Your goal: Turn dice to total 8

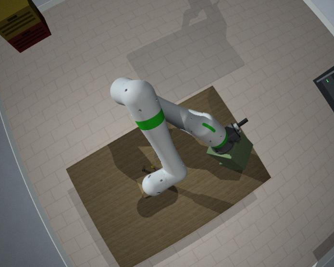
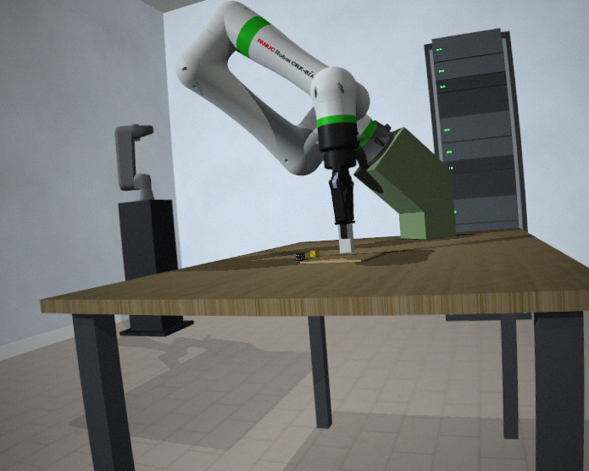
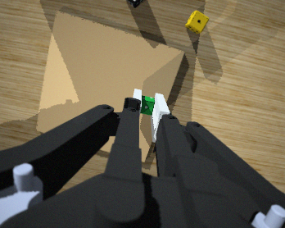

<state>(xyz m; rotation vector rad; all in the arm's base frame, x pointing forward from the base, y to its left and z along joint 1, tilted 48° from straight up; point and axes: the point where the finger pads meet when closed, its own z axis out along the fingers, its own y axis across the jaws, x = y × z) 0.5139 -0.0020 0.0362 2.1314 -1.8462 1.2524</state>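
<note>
The green die lies 3 cm below my hand. Round my hand: tan mat 5 cm ahead, 4 cm below; yellow die 4 cm behind, 9 cm to the right, 4 cm below; black die 3 cm ahead, 11 cm to the right, 4 cm below.
</note>
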